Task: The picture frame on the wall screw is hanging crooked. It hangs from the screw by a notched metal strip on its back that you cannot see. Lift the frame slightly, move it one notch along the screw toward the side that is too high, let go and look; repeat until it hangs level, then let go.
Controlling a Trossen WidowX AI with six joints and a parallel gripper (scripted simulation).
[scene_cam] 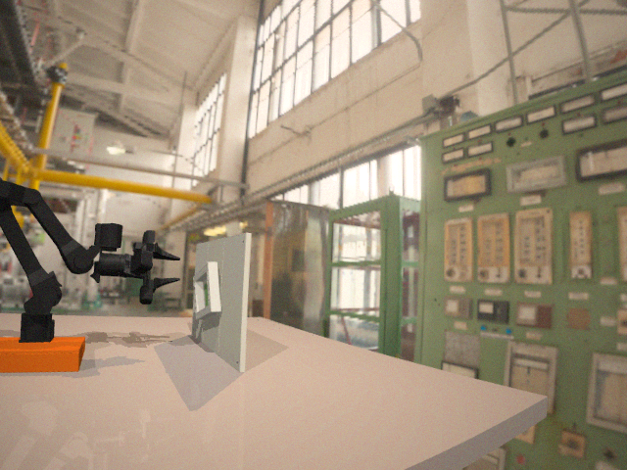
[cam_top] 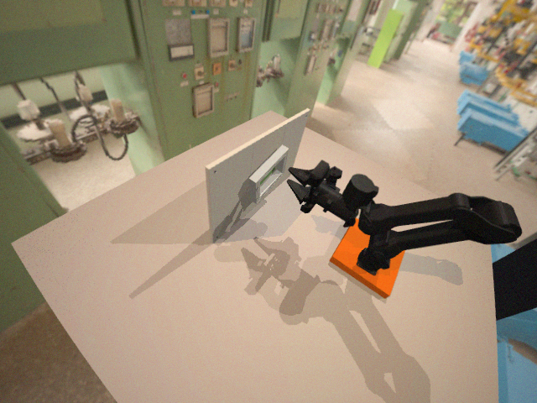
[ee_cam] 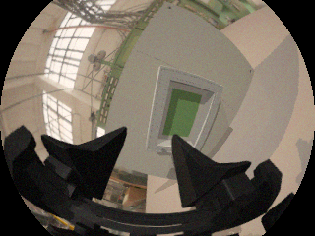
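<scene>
My gripper tip is now 8 cm short of the picture frame, 6 cm above it and 2 cm to the left of it. Round my gripper tip: grey wall board 9 cm ahead, 6 cm below, 3 cm to the right.
</scene>
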